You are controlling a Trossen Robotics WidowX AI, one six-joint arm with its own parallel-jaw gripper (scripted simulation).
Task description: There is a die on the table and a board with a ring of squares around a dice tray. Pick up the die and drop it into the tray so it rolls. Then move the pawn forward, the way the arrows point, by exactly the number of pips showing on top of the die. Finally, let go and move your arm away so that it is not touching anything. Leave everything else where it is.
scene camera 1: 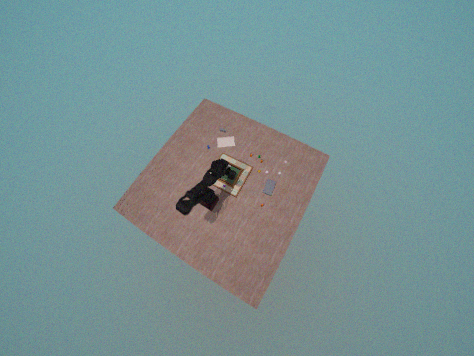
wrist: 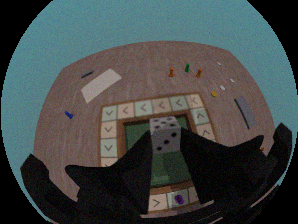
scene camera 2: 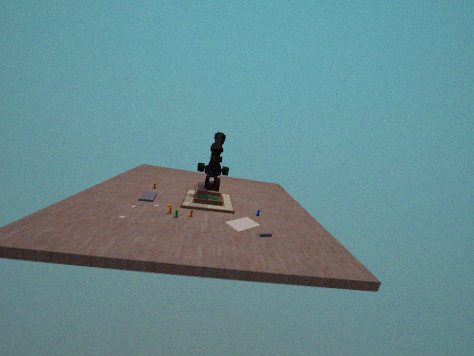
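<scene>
White die held in my gripper. Green dice tray seen.
</scene>
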